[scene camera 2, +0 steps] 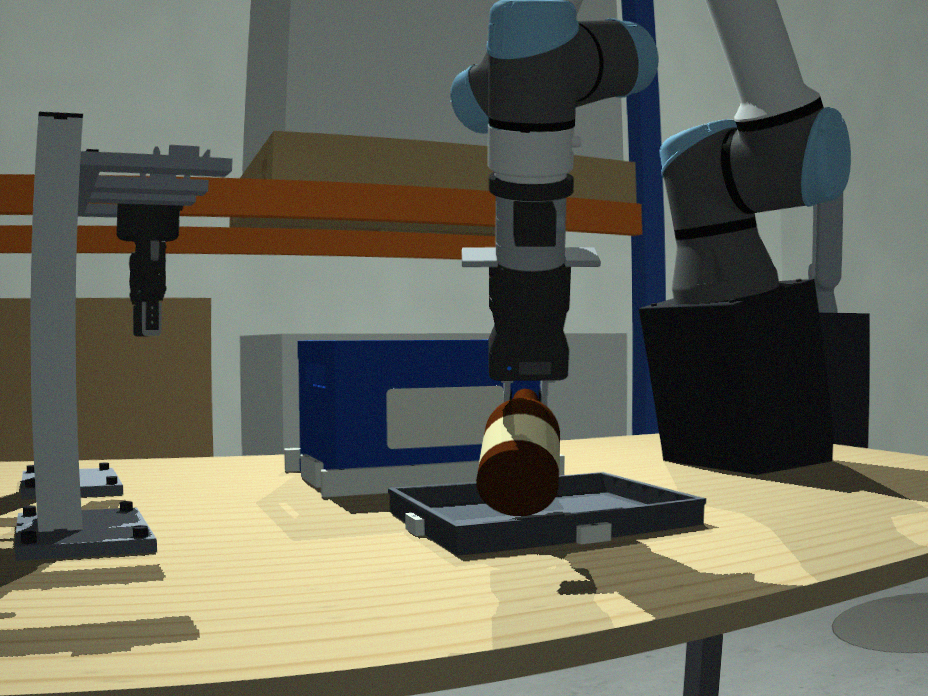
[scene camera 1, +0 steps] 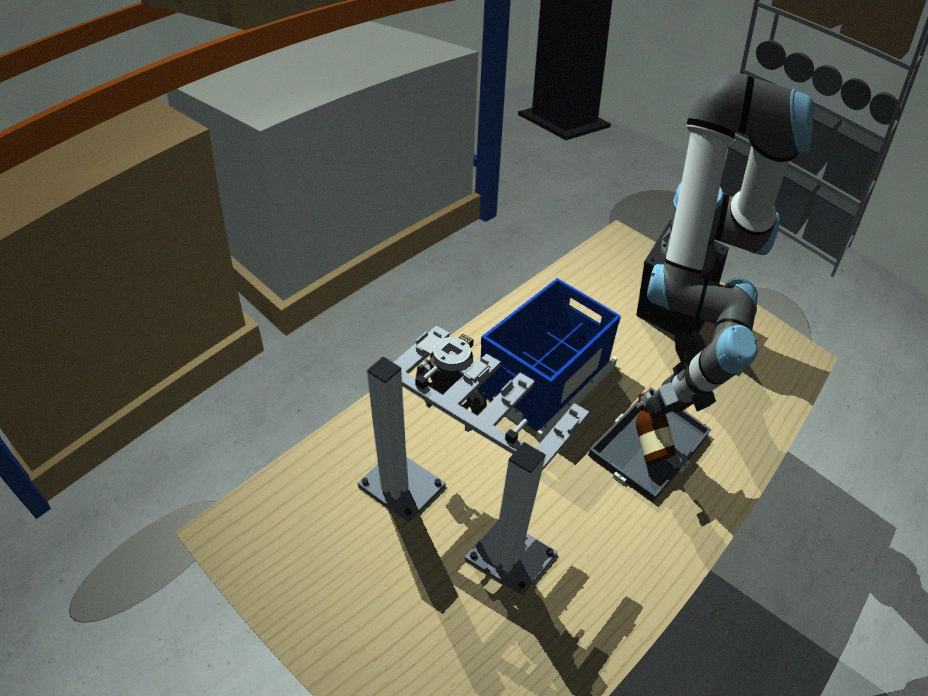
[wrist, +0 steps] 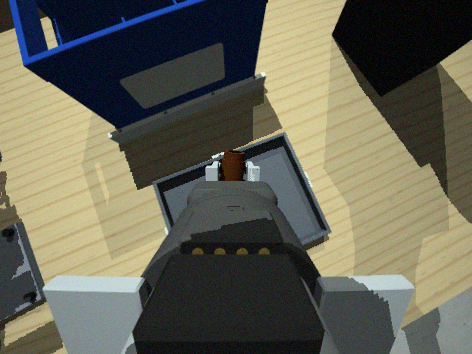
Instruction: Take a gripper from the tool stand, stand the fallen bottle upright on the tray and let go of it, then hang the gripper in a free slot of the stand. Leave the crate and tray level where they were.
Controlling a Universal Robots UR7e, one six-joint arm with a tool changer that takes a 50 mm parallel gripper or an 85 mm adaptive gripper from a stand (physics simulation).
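Places are measured from the arm's base along level axes (x ahead, y left, z up), in metres.
Pixels of known places: arm's base, link origin: [scene camera 2: 726, 293].
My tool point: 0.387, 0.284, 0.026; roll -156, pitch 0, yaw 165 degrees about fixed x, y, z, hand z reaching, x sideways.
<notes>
For each thing: its top centre in the pictures, then the offset to it from my tool point, as dx, dy, dz. "*": a spot on its surface instead.
- brown bottle with a cream label, top centre: [scene camera 2: 521, 392] [wrist: 227, 207] [scene camera 1: 657, 413] -0.007, -0.047, -0.139
- tray, top centre: [scene camera 2: 542, 494] [wrist: 240, 207] [scene camera 1: 653, 438] -0.026, -0.042, -0.239
- blue crate, top centre: [scene camera 2: 418, 340] [scene camera 1: 554, 325] +0.033, -0.345, -0.089
- low grey rail, top centre: [scene camera 2: 449, 463] [wrist: 189, 103] [scene camera 1: 580, 392] +0.017, -0.248, -0.234
- foot, surface spot: [wrist: 19, 267] * +0.365, -0.038, -0.252
The brown bottle with a cream label [scene camera 1: 656, 440] [scene camera 2: 519, 479] [wrist: 233, 163] is tilted, neck up towards the crate and base lower, over the tray [scene camera 1: 619, 448] [scene camera 2: 652, 516] [wrist: 299, 200]. My gripper [scene camera 1: 646, 406] [scene camera 2: 526, 391] [wrist: 233, 171], on the tilted arm, is shut on the bottle's neck. The base appears above the tray floor; any contact is unclear. The tray sits flat on the table. The tool stand [scene camera 1: 387, 427] [scene camera 2: 56, 322] holds another black gripper [scene camera 1: 451, 355] [scene camera 2: 148, 284] in one slot; its slot nearer the right post is free.
The blue crate [scene camera 1: 608, 340] [scene camera 2: 344, 404] [wrist: 90, 85] stands level beside the tray, behind a low grey rail [wrist: 187, 106]. The robot's black pedestal [scene camera 2: 738, 382] [wrist: 400, 40] is beyond the tray. One stand foot [wrist: 19, 267] shows at the left in the wrist view.
</notes>
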